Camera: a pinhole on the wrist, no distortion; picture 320 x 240 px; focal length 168.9 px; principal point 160.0 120.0 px. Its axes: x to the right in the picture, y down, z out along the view. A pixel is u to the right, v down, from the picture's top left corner.
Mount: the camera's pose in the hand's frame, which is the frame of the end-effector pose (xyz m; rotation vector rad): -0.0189 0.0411 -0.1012 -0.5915 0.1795 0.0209
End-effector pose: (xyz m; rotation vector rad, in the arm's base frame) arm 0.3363 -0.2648 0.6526 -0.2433 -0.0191 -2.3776
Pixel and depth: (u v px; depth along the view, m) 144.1 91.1 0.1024
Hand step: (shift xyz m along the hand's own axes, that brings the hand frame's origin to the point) -0.0105 0.0838 -0.0064
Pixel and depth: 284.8 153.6 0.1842
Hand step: 0.1423 0.1697 0.0049
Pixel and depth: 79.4 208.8 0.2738
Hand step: -0.1133 0.3171 0.0651
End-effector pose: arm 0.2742 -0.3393 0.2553 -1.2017 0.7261 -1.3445
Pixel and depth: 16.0 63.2 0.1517
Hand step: -0.1179 0.0872 0.0732
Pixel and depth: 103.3 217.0 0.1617
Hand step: -0.0527 0.2099 -0.0113
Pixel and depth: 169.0 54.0 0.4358
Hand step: 0.0868 0.1414 0.3440
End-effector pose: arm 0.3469 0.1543 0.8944 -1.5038 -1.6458 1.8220
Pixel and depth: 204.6 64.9 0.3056
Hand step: 0.1172 0.1258 0.1889
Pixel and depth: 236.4 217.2 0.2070
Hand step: 0.0984 0.2522 -0.0147
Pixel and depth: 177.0 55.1 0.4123
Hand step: 0.1001 0.1376 0.3151
